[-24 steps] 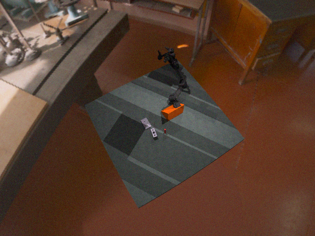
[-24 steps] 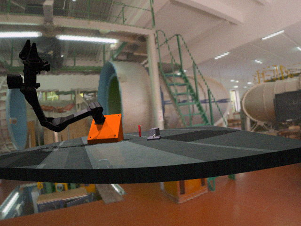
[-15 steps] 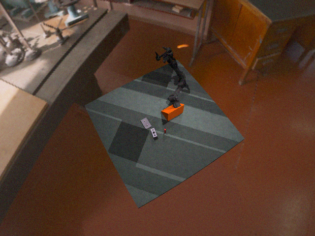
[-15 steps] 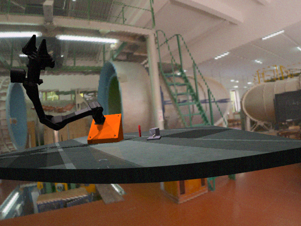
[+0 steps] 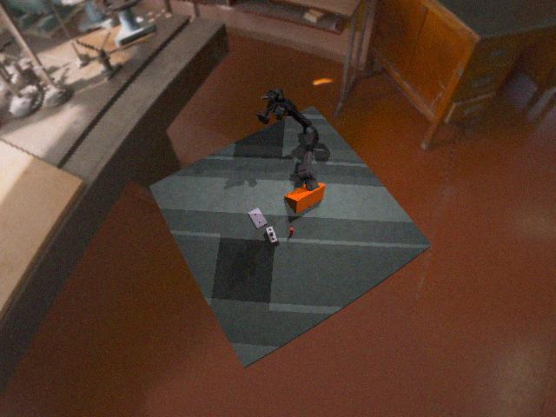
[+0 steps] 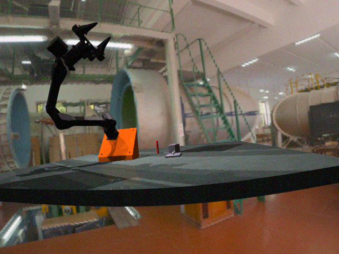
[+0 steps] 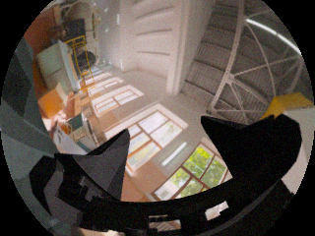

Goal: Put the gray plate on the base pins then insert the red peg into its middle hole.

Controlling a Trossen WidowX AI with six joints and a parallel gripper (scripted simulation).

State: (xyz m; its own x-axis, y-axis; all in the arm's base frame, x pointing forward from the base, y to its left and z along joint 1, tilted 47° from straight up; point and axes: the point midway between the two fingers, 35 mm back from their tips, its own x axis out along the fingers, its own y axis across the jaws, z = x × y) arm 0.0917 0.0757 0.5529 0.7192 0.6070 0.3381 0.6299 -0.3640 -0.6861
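My gripper tip is 54 cm above the gray plate, 46 cm to the right of it and 17 cm short of it. From my gripper tip the other things lie so: base 57 cm below, 31 cm to the left, 19 cm ahead; then red peg 54 cm below, 50 cm to the left, 6 cm ahead.
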